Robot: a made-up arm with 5 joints.
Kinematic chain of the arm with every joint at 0, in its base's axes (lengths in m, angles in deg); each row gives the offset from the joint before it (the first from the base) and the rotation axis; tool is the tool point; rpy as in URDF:
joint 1: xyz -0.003 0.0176 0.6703 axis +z
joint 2: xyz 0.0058 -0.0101 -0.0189 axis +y
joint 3: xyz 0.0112 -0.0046 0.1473 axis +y
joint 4: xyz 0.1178 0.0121 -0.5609 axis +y
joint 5: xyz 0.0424 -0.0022 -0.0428 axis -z
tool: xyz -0.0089 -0.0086 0.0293 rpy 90 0 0
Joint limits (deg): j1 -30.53..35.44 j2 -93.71..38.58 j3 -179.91..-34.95 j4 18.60..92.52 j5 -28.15..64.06
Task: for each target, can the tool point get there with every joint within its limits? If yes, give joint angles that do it. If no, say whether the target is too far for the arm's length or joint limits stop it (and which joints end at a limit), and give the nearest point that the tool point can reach.
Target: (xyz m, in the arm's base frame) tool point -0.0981 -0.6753 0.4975
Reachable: no: joint limits stop it (at a limit: joint 1, joint 2, joint 3, joint 4, joint 5) | nearest point -0.5778 -0.4118 0.4663 | short by 0.548 m
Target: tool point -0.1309 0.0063 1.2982
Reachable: yes | joints -0.26 -78.58 -89.70 72.14 8.94
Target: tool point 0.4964 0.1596 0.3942
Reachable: yes | joints 17.56 14.75 -52.03 51.52 -13.80
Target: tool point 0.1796 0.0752 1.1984
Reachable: yes | joints 20.68 -80.04 -55.79 63.00 16.11
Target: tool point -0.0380 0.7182 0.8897
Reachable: no: joint limits stop it (at a limit: joint 1, joint 3, joint 4, joint 5) | nearest point 0.3558 0.2723 0.9296 | short by 0.596 m
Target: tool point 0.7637 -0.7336 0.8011
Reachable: no: too far | nearest point 0.6086 -0.3624 0.7868 | short by 0.403 m
